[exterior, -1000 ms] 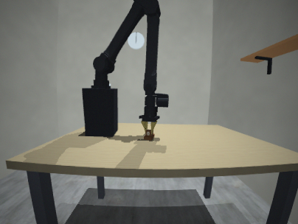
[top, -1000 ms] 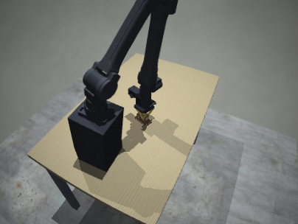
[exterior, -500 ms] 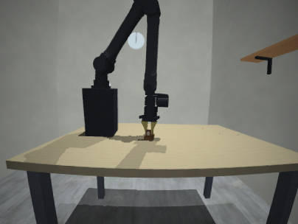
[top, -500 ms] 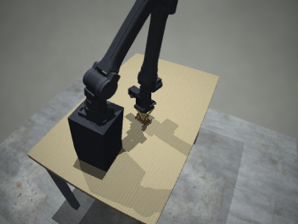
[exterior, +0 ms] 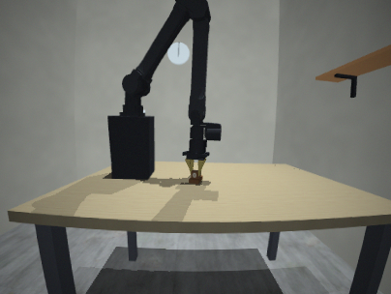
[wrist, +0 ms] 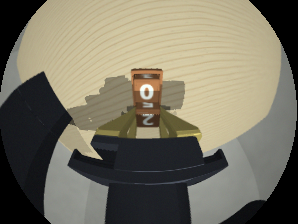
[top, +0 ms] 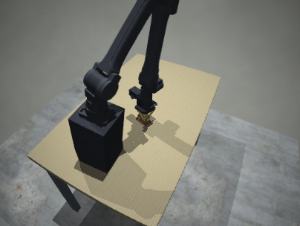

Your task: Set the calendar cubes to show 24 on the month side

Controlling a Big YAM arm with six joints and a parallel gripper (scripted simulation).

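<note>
The brown digit cube is right at my hand. Round my hand: brown tray 30 mm below, 20 mm to the left.
</note>
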